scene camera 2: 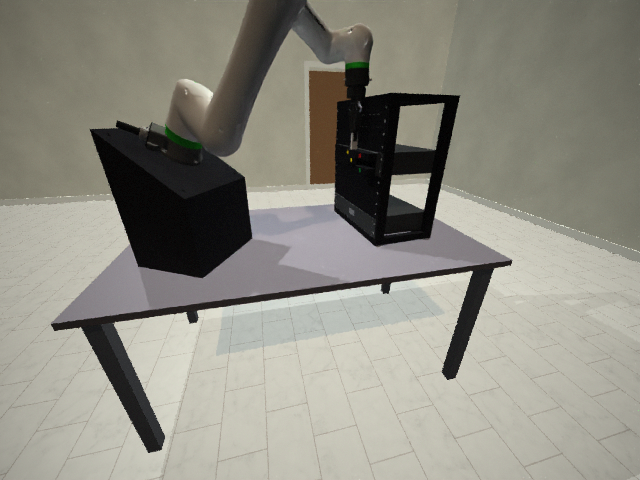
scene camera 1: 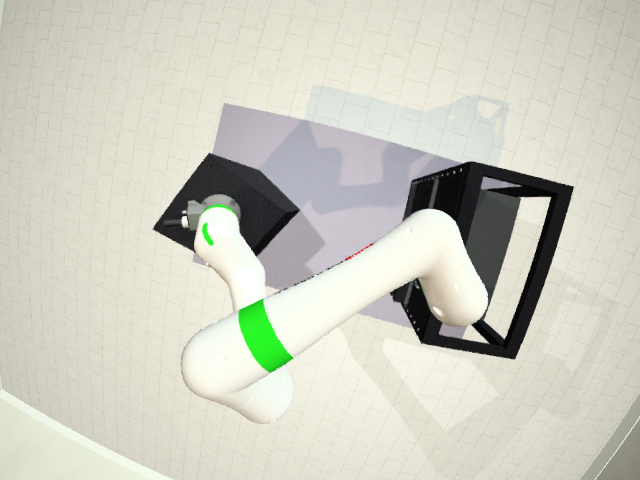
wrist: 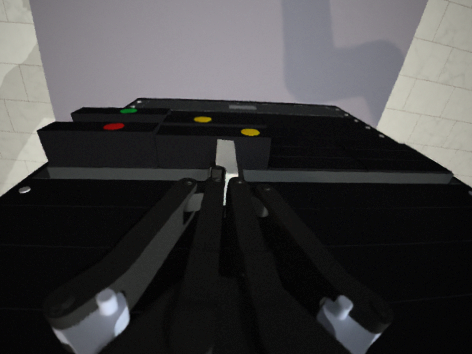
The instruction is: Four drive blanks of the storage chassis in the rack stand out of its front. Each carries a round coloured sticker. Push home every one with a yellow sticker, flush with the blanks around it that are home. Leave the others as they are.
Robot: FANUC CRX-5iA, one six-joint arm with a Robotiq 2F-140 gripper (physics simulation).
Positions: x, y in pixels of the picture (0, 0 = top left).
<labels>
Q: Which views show the black rack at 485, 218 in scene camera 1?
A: Scene camera 2, scene camera 1 and the wrist view: all of them.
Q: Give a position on a black rack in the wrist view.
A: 388, 214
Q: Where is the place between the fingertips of my gripper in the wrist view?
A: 224, 153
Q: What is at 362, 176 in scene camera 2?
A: A black rack.
</labels>
